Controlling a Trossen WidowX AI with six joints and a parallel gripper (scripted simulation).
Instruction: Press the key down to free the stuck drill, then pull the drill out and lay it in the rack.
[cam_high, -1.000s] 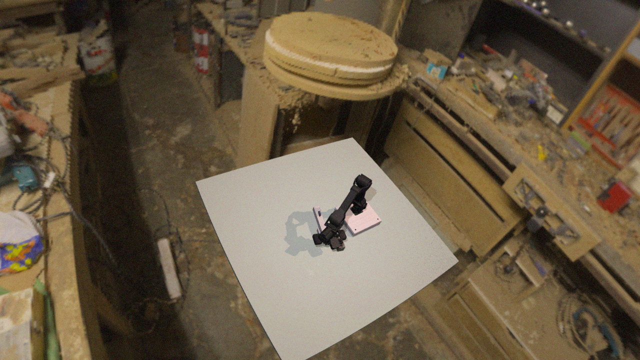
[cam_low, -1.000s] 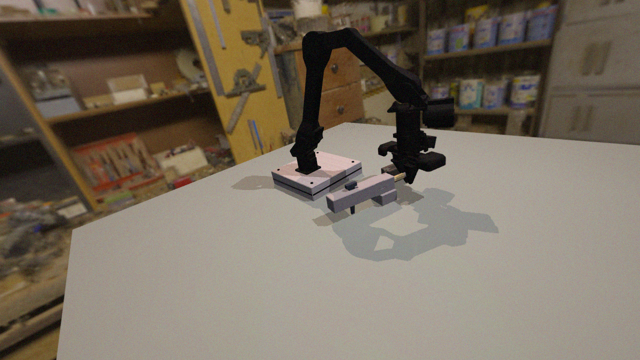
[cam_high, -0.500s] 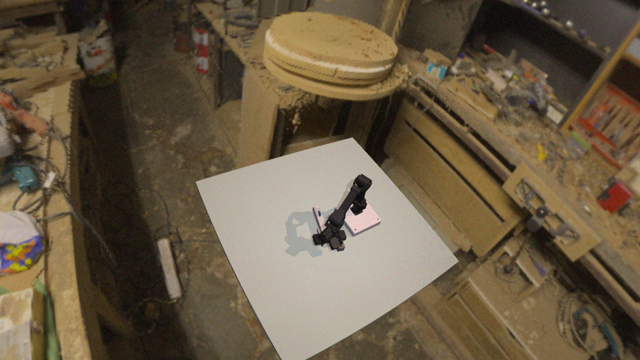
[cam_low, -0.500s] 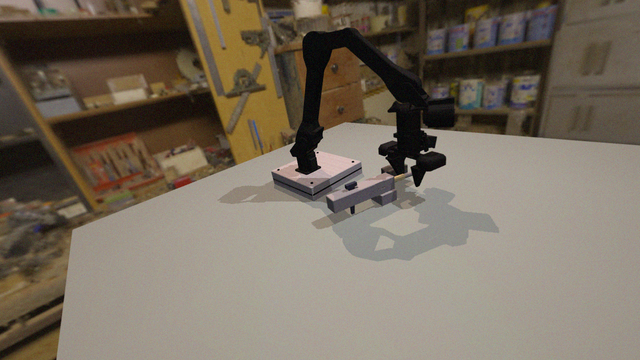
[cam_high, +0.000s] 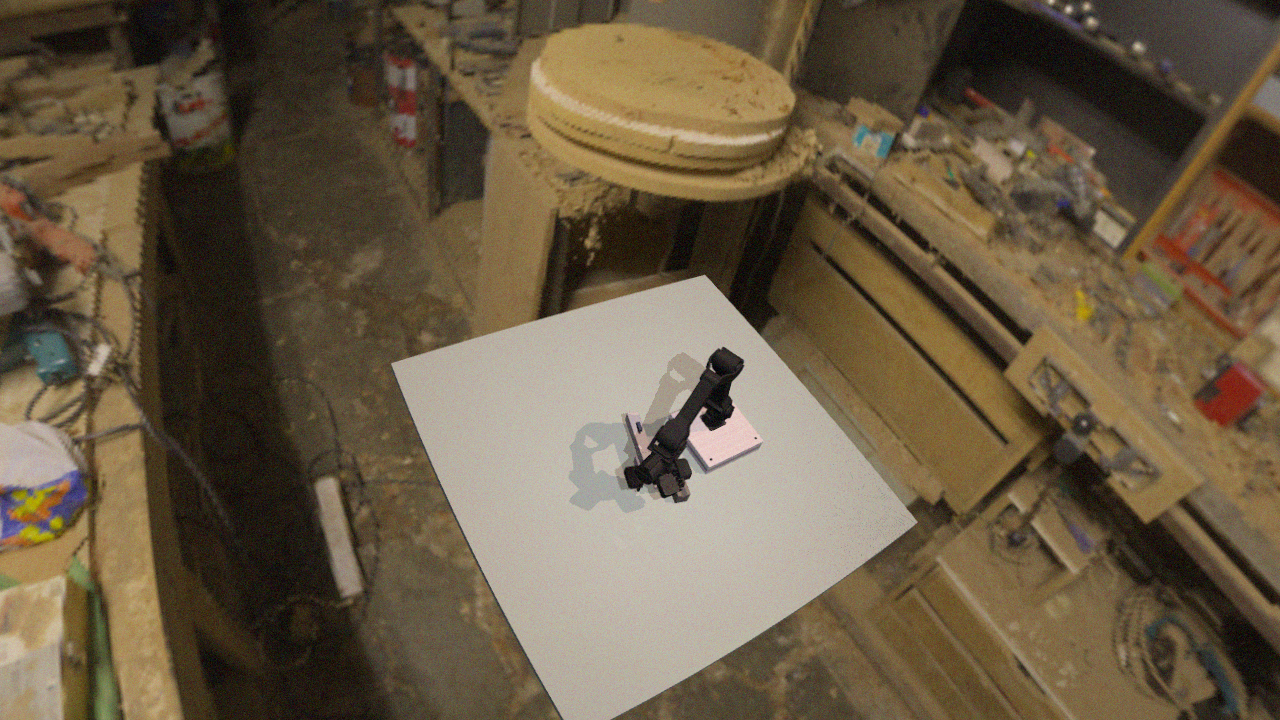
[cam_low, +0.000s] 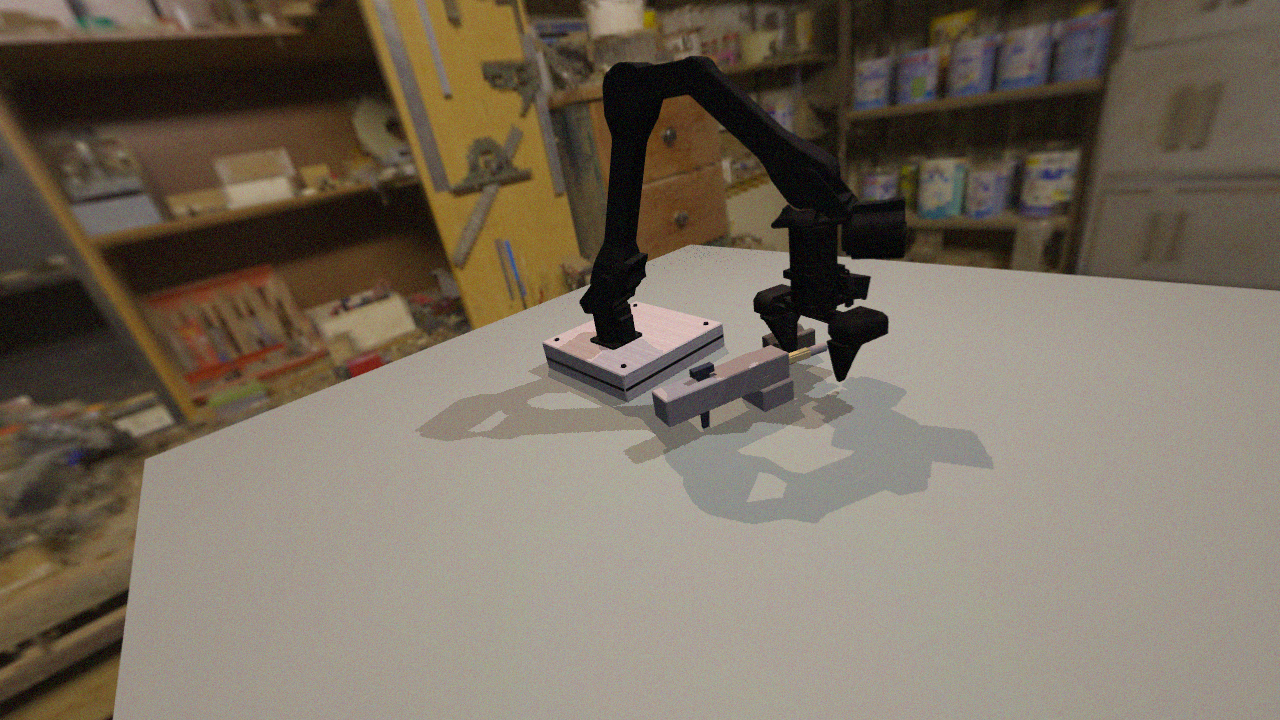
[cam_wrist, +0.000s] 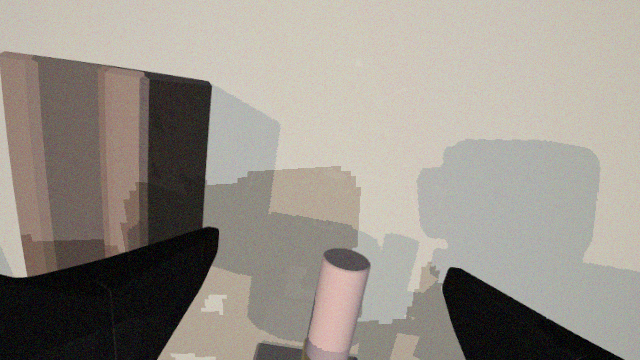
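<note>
Now: the drill 1 cm behind my gripper tip, 4 cm to the right of it and 3 cm above it. Round my gripper tip: housing block 4 cm behind, 14 cm to the right, 3 cm above; dark rack 7 cm behind, 4 cm to the left; dark key 5 cm behind, 17 cm to the right, 4 cm above.
</note>
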